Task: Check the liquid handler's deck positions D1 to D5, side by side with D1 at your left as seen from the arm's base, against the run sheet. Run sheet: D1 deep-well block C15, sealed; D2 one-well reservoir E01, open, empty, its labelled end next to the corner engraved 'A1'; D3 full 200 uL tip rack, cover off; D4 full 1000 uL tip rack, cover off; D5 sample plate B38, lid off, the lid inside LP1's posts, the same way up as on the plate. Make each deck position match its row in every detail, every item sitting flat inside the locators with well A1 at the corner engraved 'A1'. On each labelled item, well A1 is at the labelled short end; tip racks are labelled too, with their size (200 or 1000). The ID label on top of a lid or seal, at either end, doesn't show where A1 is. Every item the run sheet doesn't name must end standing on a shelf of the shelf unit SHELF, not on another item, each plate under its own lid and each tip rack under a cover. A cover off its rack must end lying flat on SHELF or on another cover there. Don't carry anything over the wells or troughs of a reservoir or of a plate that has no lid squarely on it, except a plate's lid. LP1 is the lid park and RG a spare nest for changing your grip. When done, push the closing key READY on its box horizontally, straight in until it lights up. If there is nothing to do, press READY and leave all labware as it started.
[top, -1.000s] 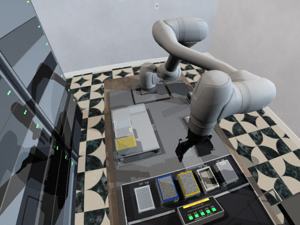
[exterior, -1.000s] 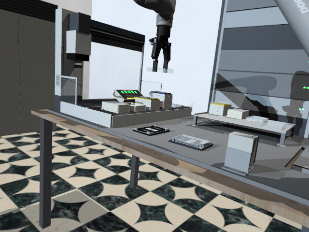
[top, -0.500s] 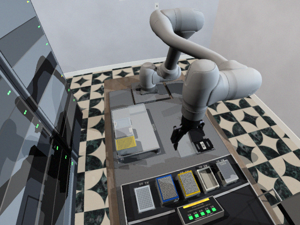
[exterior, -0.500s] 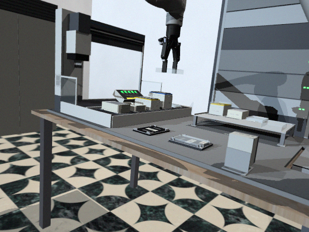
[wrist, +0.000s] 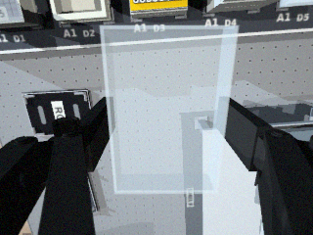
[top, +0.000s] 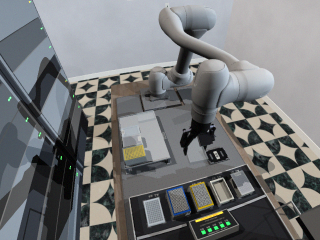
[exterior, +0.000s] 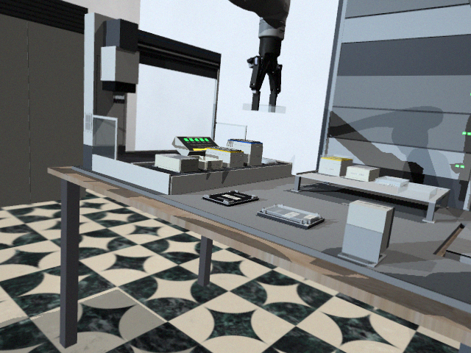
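Now: hand 10 mm above the clear tip rack cover. Also, from my hand: sample plate 180 mm ahead, 240 mm to the right, 240 mm below; blue-rimmed tip rack 160 mm ahead, 120 mm to the right, 180 mm below; one-well reservoir 160 mm ahead, 130 mm to the left, 230 mm below.
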